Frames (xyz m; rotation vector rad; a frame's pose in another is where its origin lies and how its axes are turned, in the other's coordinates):
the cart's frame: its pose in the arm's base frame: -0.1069 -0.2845 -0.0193 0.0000 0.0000 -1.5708
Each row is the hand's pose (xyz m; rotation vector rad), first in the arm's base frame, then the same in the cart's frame.
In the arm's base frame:
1: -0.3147 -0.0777 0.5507 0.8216 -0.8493 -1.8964
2: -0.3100 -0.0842 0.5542 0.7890 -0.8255 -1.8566
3: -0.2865 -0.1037 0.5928 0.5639 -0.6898 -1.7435
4: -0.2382 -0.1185 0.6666 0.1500 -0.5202 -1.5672
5: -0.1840 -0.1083 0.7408 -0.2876 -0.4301 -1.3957
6: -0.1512 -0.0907 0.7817 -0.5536 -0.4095 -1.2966
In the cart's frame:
1: -0.2068 -0.2078 0.5700 1.0014 -0.0166 -0.4838
2: -0.2003 -0.2031 0.5735 0.9742 -0.0220 -0.4340
3: -0.1808 -0.1796 0.6121 0.7730 -0.0776 -0.2635
4: -0.1660 -0.1313 0.6859 0.4257 -0.2351 -0.0304
5: -0.1762 -0.0771 0.7601 0.0927 -0.4667 0.1435
6: -0.1938 -0.0443 0.8010 -0.0948 -0.6335 0.2174

